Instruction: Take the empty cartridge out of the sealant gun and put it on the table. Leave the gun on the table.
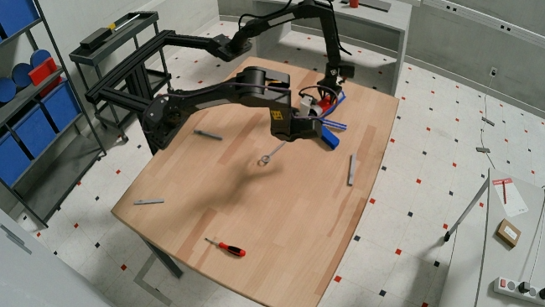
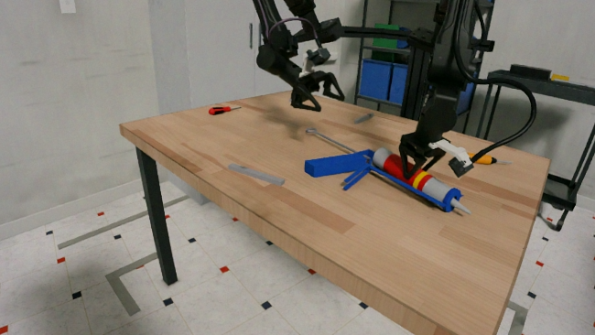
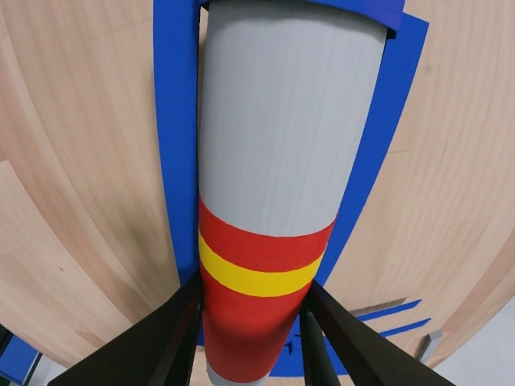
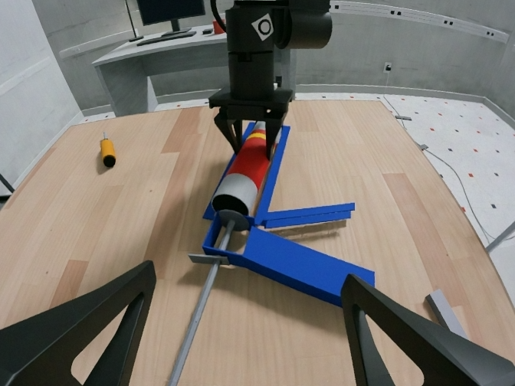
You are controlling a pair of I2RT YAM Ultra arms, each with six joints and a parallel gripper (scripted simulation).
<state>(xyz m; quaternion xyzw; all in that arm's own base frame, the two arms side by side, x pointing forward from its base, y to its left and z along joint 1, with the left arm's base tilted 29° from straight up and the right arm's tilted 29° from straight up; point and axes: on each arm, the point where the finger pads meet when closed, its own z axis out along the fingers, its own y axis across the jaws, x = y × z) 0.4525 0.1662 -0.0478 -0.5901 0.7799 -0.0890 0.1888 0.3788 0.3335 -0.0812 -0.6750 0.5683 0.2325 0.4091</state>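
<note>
Right now my left hand is 160 mm to the left of the blue sealant gun, 20 mm past it and 20 mm above it. Round my left hand: orange-handled screwdriver (320 mm behind, 140 mm to the left, 30 mm below); plunger rod (250 mm to the right, 90 mm behind, 20 mm below); white cartridge (20 mm to the left, 10 mm below, 10 mm ahead).
</note>
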